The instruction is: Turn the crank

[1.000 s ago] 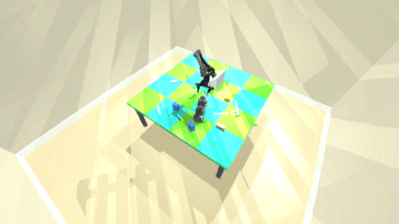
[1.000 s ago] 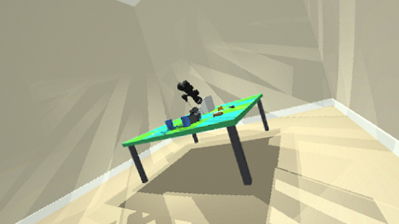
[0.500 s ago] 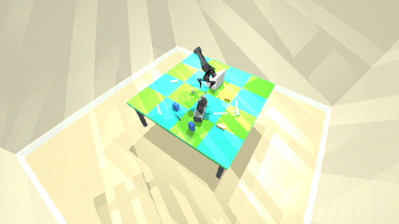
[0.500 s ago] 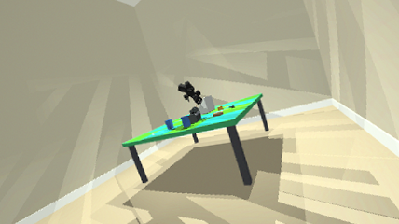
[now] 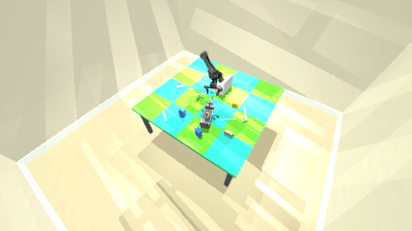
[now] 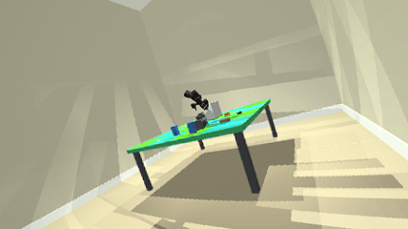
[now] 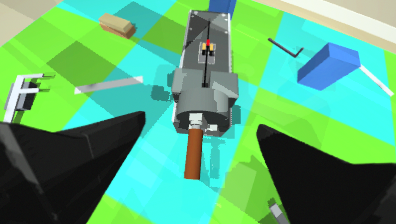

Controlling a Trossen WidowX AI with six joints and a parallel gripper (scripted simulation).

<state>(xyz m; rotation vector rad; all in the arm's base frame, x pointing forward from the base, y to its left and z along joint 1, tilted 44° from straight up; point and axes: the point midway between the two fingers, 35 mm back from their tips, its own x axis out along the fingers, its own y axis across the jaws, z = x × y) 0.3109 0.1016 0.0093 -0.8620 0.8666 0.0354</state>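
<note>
Right now my gripper tip is 50 mm above the crank handle and 20 mm past it. Also, from my gripper tip: red pointer: 160 mm ahead, 80 mm below, 60 mm to the left; orange piece: 200 mm to the left, 170 mm behind, 140 mm below; black L-shaped key: 340 mm ahead, 150 mm below, 110 mm to the right.
</note>
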